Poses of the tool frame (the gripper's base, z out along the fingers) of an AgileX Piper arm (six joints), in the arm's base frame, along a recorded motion.
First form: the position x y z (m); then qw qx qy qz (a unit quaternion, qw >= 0).
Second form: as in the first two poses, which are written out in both.
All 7 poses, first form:
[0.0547 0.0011 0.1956 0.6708 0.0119 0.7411 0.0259]
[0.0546 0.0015 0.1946 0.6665 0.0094 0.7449 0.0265]
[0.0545 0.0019 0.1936 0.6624 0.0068 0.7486 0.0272]
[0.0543 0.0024 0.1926 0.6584 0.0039 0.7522 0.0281]
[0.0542 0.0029 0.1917 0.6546 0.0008 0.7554 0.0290]
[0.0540 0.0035 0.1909 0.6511 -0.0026 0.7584 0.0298]
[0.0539 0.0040 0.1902 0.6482 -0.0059 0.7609 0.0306]
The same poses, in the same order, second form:
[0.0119 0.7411 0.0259 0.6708 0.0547 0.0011 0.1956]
[0.0094 0.7449 0.0265 0.6665 0.0546 0.0015 0.1946]
[0.0068 0.7486 0.0272 0.6624 0.0545 0.0019 0.1936]
[0.0039 0.7522 0.0281 0.6584 0.0543 0.0024 0.1926]
[0.0008 0.7554 0.0290 0.6546 0.0542 0.0029 0.1917]
[-0.0026 0.7584 0.0298 0.6511 0.0540 0.0035 0.1909]
[-0.0059 0.7609 0.0306 0.6482 0.0539 0.0040 0.1902]

